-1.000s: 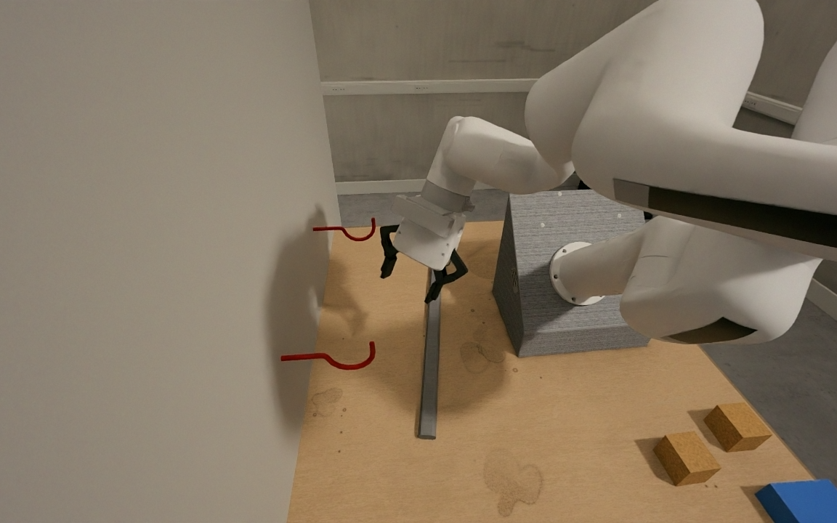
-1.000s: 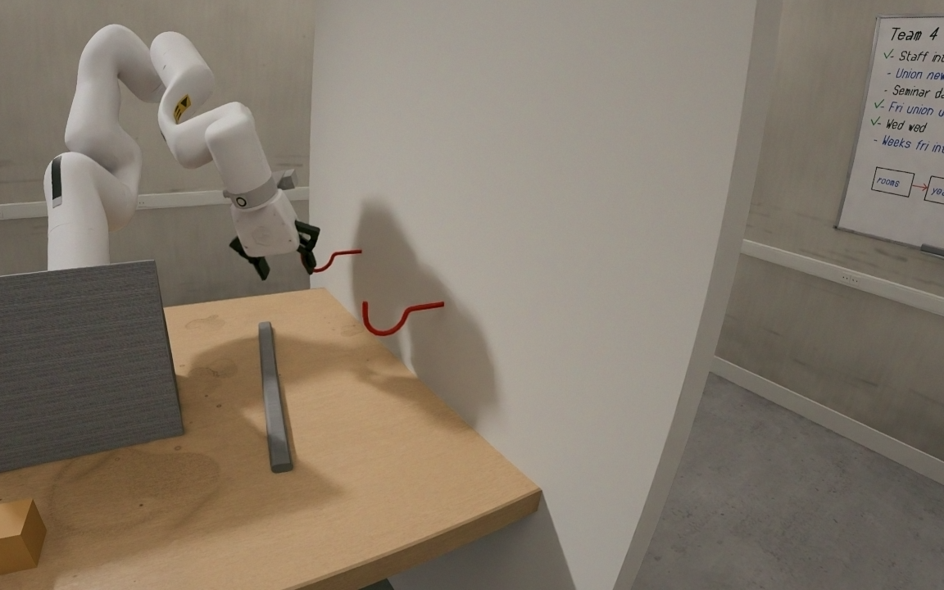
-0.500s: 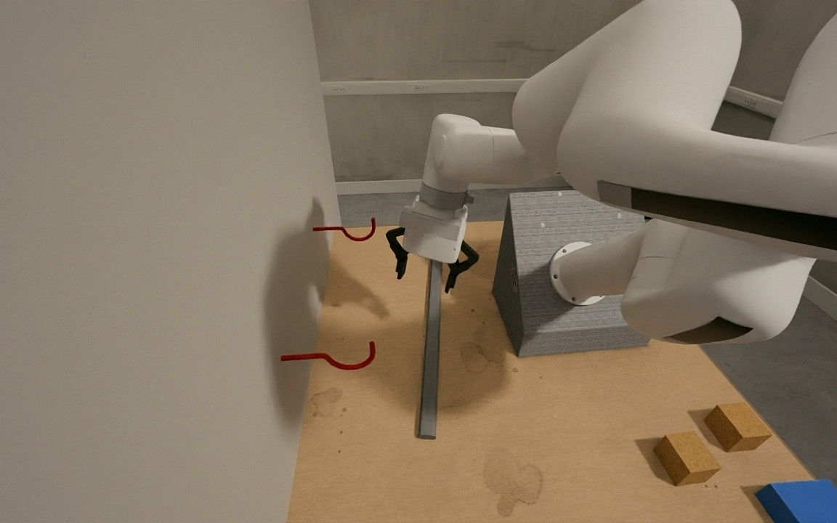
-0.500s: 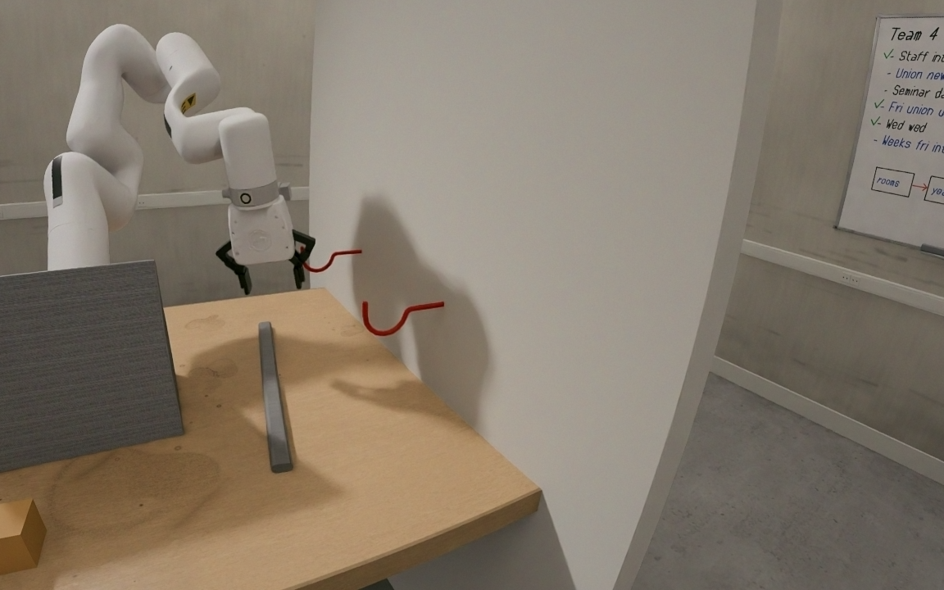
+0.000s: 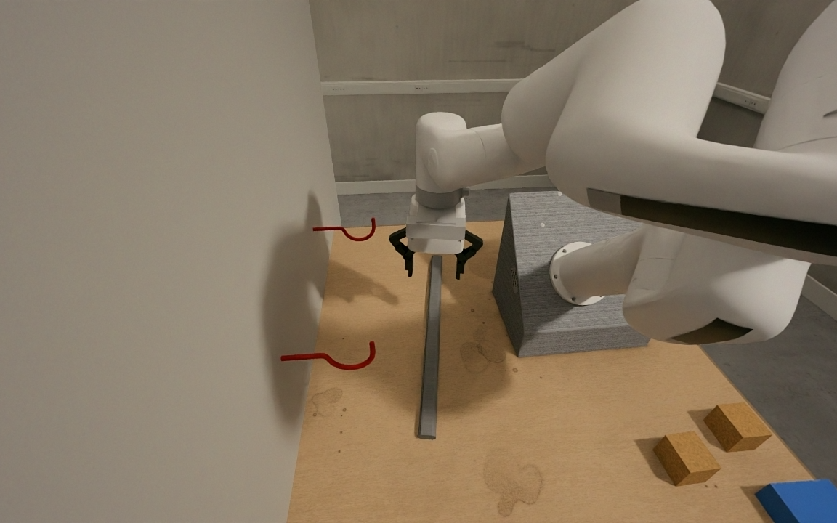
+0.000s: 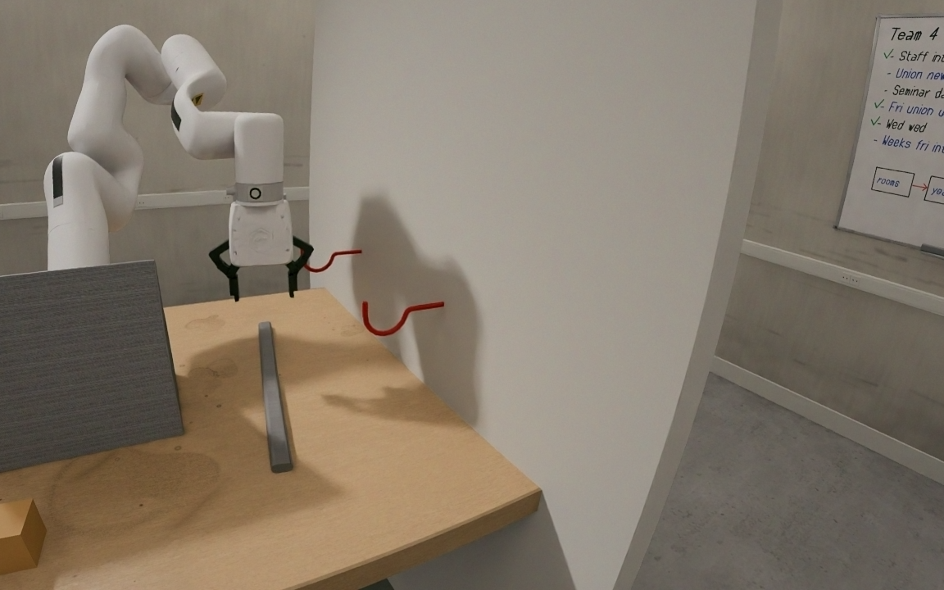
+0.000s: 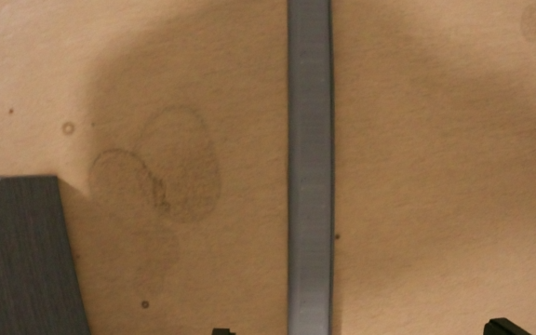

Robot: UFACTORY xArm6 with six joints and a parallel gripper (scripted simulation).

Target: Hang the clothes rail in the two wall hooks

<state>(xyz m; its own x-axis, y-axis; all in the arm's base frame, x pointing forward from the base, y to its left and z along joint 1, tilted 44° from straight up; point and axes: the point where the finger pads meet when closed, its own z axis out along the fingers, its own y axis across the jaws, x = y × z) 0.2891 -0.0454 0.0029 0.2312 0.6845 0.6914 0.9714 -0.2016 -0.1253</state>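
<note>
Now: hand 16 cm above the grey clothes rail. Also, from my hand: white wall: 28 cm ahead, 1 cm to the right, 26 cm above; blue block: 46 cm behind, 43 cm to the left, 15 cm below.
</note>
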